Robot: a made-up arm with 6 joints. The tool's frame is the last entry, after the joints.
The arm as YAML. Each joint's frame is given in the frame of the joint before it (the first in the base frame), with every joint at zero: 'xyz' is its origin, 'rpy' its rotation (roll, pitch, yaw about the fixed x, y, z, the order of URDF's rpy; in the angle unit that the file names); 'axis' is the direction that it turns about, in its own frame. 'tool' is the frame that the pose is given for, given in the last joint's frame.
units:
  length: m
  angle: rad
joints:
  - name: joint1
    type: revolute
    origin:
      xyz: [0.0, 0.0, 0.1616]
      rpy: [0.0, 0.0, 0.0]
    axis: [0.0, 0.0, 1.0]
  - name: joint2
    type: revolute
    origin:
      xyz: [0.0, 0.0, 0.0]
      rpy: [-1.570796, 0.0, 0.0]
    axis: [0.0, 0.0, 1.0]
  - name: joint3
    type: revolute
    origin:
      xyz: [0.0, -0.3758, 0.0]
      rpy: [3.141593, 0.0, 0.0]
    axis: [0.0, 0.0, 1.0]
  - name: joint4
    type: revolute
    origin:
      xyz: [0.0, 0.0, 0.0]
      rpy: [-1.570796, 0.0, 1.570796]
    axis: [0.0, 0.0, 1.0]
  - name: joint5
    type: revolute
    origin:
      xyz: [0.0, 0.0, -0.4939]
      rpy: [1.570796, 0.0, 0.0]
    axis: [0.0, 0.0, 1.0]
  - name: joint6
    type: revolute
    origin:
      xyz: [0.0, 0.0, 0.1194]
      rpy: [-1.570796, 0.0, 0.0]
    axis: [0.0, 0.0, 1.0]
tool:
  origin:
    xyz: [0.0, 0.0, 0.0]
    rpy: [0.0, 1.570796, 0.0]
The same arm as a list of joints. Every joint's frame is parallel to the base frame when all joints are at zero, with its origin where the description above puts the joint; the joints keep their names.
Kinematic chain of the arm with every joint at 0, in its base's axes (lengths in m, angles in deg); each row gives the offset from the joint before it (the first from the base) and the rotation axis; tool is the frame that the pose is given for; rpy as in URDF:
joint1: xyz 0 0 0.1616 axis +z
joint2: xyz 0 0 0 axis +y
joint3: xyz 0 0 0.3758 axis -y
joint4: xyz 0 0 0 axis -x
joint5: xyz 0.4939 0 0 axis -y
joint6: xyz 0 -0.1194 0 axis -x
tool: xyz 0 0 0 rpy 0 0 0

